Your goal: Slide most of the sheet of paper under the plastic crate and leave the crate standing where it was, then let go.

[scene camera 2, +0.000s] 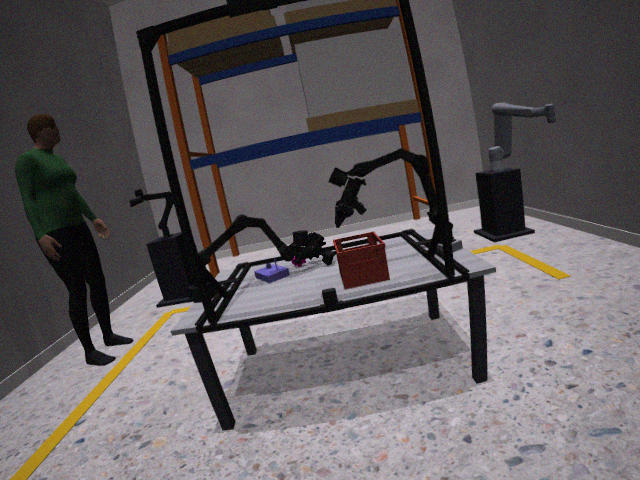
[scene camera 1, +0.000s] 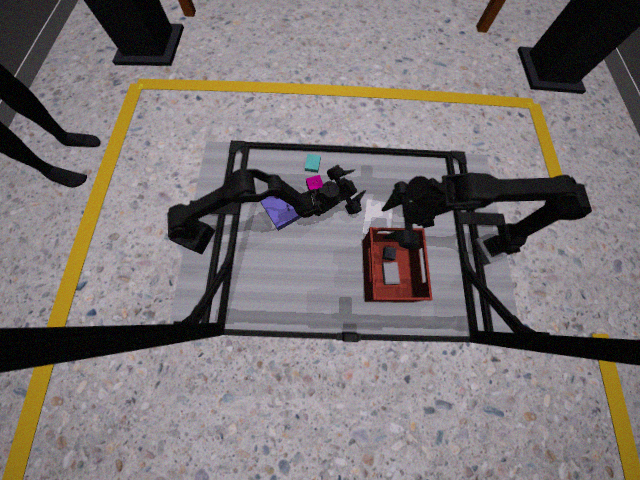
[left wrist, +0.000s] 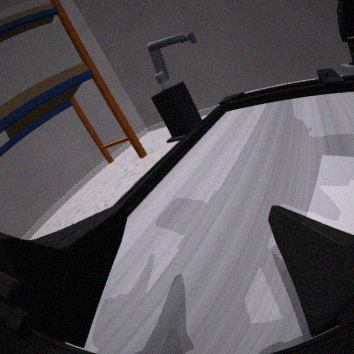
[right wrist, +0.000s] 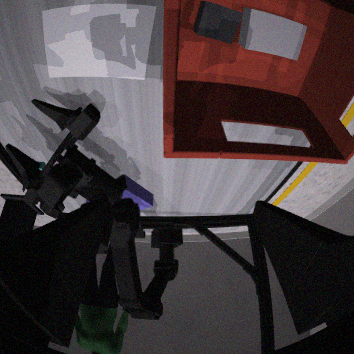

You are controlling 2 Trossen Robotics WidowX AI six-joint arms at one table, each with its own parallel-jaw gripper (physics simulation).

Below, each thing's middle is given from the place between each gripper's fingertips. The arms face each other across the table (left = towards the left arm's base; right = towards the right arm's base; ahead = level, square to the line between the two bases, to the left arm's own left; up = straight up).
Labels:
I see the red plastic crate (scene camera 2: 373, 267) 100 mm behind my right hand, 60 mm to the right of it and 130 mm below it. Round my right hand: white sheet of paper (scene camera 1: 374, 217) 100 mm ahead, 40 mm to the right, 200 mm below.
The white sheet of paper lies 13 cm behind my left hand, 8 cm to the right of it and 6 cm below it. From my left hand the other things lie so: red plastic crate 34 cm behind, 10 cm to the right, 1 cm above.

